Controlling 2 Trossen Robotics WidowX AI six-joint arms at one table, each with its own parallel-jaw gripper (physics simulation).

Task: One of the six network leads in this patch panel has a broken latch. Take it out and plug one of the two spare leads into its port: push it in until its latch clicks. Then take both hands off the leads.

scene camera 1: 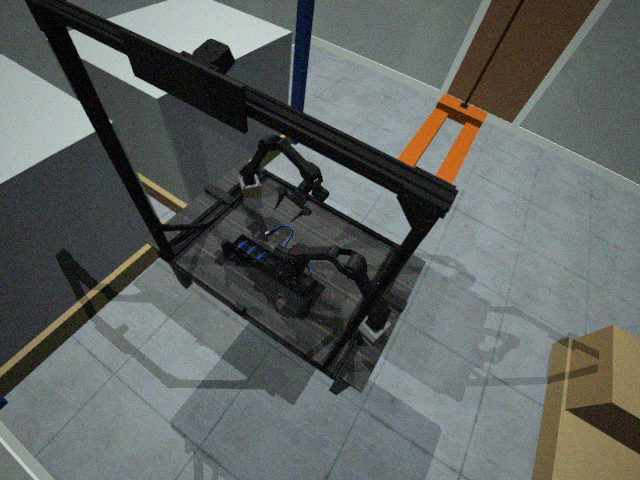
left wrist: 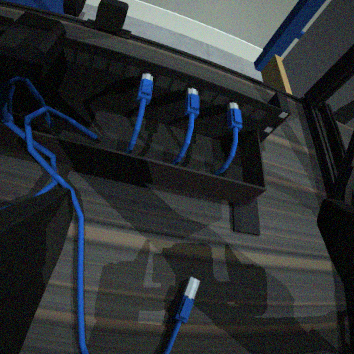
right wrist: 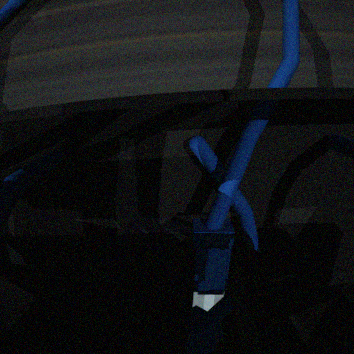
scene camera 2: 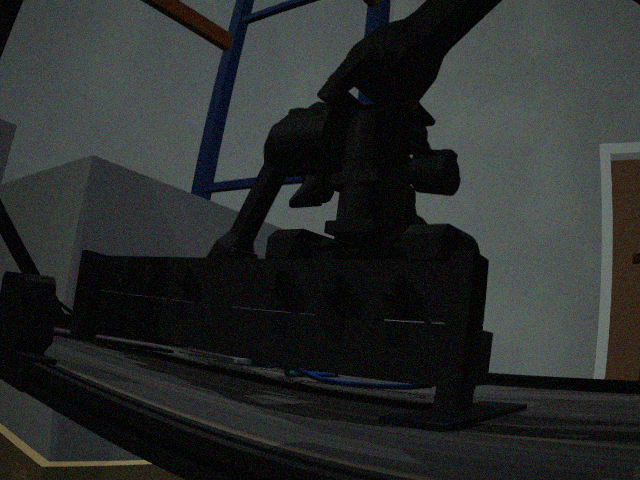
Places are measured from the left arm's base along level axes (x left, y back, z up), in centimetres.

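Pixels of known places: left gripper, fingertip midpoint: (scene camera 1: 282,215) (left wrist: 200,206) (scene camera 2: 315,213); right gripper, fingertip midpoint: (scene camera 1: 293,281) (right wrist: 209,250); left arm's base at its link origin: (scene camera 1: 249,180); right arm's base at its link origin: (scene camera 1: 375,322).
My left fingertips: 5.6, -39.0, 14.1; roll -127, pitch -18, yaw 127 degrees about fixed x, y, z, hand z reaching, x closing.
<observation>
Ahead of a thing's pixels: the offset from my left fingertips to its top centre, as dx, dy, dz. "pt": to the spot under its first point.
The black patch panel (scene camera 1: 233,251) (left wrist: 197,182) (scene camera 2: 223,295) stands on the wooden table. In the left wrist view three blue leads are plugged into it: one {pt -14.2, -10.8, -11.5} (left wrist: 145,86), a second {pt -17.2, -6.5, -11.5} (left wrist: 192,101) and a third {pt -20.1, -2.2, -11.5} (left wrist: 234,116). My right gripper (scene camera 1: 284,270) hangs over the panel and is shut on the plug of a blue network lead {-3.9, -25.5, -16.1} (right wrist: 213,260). The plug's white tip {pt -4.4, -25.7, -16.5} (right wrist: 206,301) points at the dark panel. This lead's cable (right wrist: 247,147) (left wrist: 79,242) trails out over the table. A spare lead {pt -3.7, +7.1, -19.7} (left wrist: 186,302) (scene camera 1: 270,232) lies loose on the table. My left gripper (scene camera 1: 291,206) is open and empty above it.
A black frame (scene camera 1: 366,164) spans the table, with posts at the corners {pt -4.2, -64.8, +65.7} (scene camera 1: 394,267). A blue cable {pt +2.0, -12.9, -20.4} (scene camera 2: 347,379) runs under the panel. Scene camera 2 is very dark and shows the arms only as silhouettes.
</observation>
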